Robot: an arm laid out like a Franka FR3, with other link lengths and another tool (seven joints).
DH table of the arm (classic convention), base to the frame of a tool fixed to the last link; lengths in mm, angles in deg. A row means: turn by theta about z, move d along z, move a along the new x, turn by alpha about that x. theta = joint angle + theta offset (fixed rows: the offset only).
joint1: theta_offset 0, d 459.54, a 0, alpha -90
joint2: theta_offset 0, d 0, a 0, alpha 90
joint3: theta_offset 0, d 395, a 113.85, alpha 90
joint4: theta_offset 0, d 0, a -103.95, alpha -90
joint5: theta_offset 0, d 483.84, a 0, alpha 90
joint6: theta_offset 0, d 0, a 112.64, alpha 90
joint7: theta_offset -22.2, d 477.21, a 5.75, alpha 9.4
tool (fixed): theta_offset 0, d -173.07, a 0, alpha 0
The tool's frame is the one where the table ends.
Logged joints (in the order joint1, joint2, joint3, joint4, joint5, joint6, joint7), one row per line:
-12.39 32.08 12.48 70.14 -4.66 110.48 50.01
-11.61 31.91 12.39 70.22 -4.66 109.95 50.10
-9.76 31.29 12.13 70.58 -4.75 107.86 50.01
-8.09 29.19 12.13 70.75 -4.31 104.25 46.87
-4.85 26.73 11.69 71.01 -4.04 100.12 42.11
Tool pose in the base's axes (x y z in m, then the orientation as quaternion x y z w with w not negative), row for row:
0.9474 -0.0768 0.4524 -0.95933 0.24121 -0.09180 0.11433
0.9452 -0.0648 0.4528 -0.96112 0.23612 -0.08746 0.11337
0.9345 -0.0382 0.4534 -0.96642 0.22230 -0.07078 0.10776
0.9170 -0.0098 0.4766 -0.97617 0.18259 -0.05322 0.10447
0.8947 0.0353 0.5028 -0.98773 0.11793 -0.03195 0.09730
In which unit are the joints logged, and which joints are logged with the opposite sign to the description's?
The joints are logged in degrees. Opposite sign: joint4.
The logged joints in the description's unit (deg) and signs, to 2 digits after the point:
-12.39 32.08 12.48 -70.14 -4.66 110.48 50.01
-11.61 31.91 12.39 -70.22 -4.66 109.95 50.10
-9.76 31.29 12.13 -70.58 -4.75 107.86 50.01
-8.09 29.19 12.13 -70.75 -4.31 104.25 46.87
-4.85 26.73 11.69 -71.01 -4.04 100.12 42.11

